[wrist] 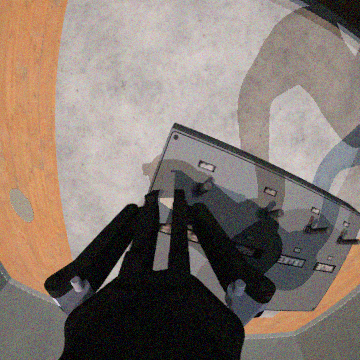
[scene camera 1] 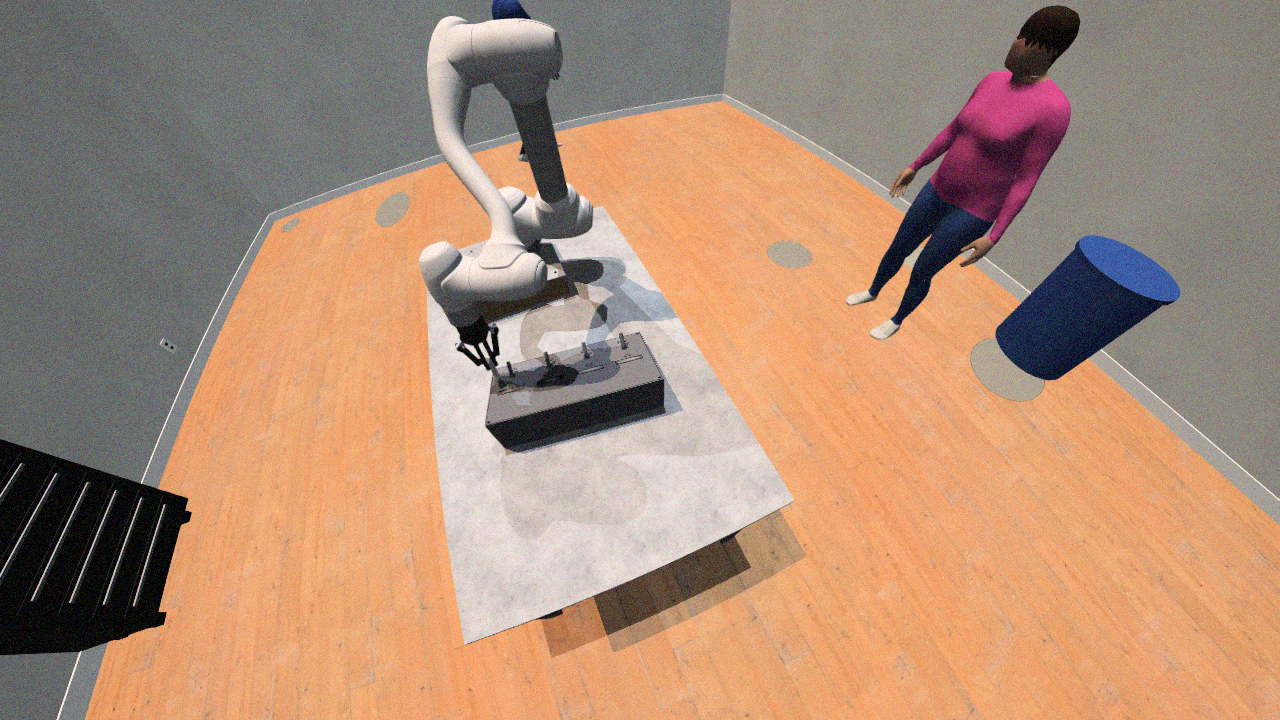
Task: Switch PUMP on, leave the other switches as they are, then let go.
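A dark grey switch box point(scene camera 1: 586, 413) point(wrist: 225, 160) stands on the table with several small levers in a row along its top. The leftmost lever point(scene camera 1: 510, 368) point(wrist: 204, 187) is nearest my gripper; other levers point(scene camera 1: 585, 349) point(wrist: 316, 228) stand farther right. The labels are too small and blurred to read, so I cannot tell which switch is PUMP. My gripper point(scene camera 1: 496, 379) point(wrist: 169, 182) is shut with nothing held, its fingertips low over the box's left end, beside the leftmost lever. Whether they touch the box is unclear, and the fingers hide part of the panel in the wrist view.
The pale table point(scene camera 1: 572, 555) point(wrist: 125, 75) carries the box. A brown block point(scene camera 1: 514, 308) lies behind it, under the arm. A person in pink point(scene camera 1: 1006, 143) and a blue barrel point(scene camera 1: 1074, 313) are to the right. A black slatted object point(scene camera 1: 98, 546) is at the left.
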